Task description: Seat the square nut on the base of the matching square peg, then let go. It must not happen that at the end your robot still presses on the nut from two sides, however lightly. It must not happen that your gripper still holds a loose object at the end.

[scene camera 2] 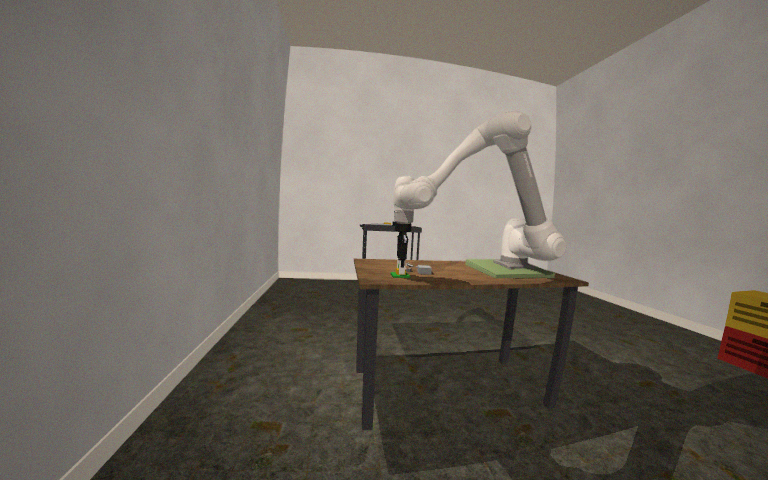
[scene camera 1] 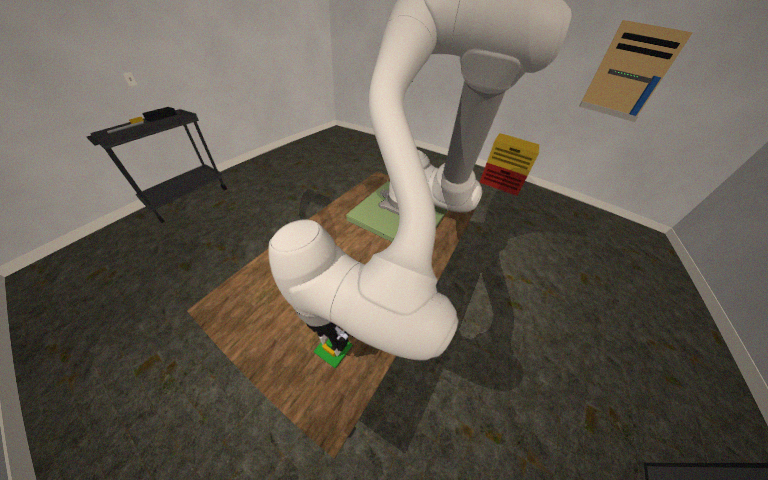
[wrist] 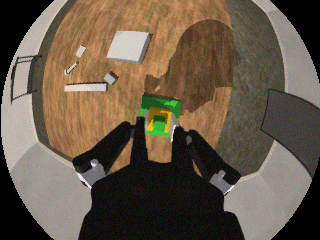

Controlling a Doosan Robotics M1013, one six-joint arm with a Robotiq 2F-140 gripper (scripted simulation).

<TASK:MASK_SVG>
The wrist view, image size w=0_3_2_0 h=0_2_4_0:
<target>my gripper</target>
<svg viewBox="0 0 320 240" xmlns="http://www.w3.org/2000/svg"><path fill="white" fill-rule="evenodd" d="M72 160L82 184L91 189L92 206L84 217L78 240L245 240L237 216L232 212L224 211L224 196L230 192L241 178L240 173L225 163L196 130L184 131L184 128L179 126L180 124L174 113L171 113L169 135L172 141L171 162L159 163L148 160L145 131L146 126L148 126L149 110L145 111L144 117L136 117L136 125L131 125L127 121L122 122L92 149L76 156ZM193 161L196 164L202 177L194 171ZM133 138L130 164L106 176L130 141L130 138Z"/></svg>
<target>grey block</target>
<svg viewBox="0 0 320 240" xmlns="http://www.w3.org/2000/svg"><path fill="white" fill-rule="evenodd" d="M117 31L106 58L113 61L142 64L150 41L149 33Z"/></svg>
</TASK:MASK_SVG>
